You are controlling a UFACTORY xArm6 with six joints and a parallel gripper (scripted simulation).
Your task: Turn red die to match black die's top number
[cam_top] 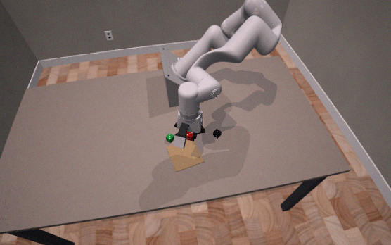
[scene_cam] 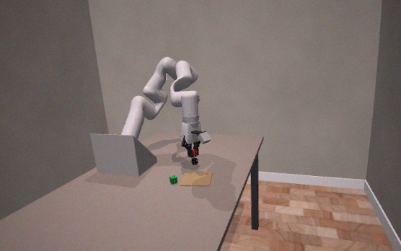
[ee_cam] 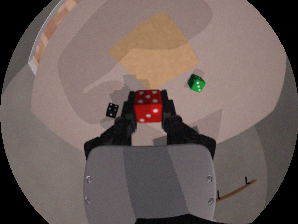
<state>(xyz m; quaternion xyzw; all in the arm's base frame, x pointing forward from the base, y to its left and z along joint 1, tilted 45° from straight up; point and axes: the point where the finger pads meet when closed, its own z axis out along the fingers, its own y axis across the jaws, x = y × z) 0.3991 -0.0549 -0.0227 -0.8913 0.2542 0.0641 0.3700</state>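
Right now the tan mat is 20 mm ahead of my hand, 30 mm to the right of it and 130 mm below it. Also, from my hand: black die (40 mm behind, 150 mm to the left, 110 mm below); green die (80 mm behind, 80 mm to the right, 110 mm below); red die (10 mm below).
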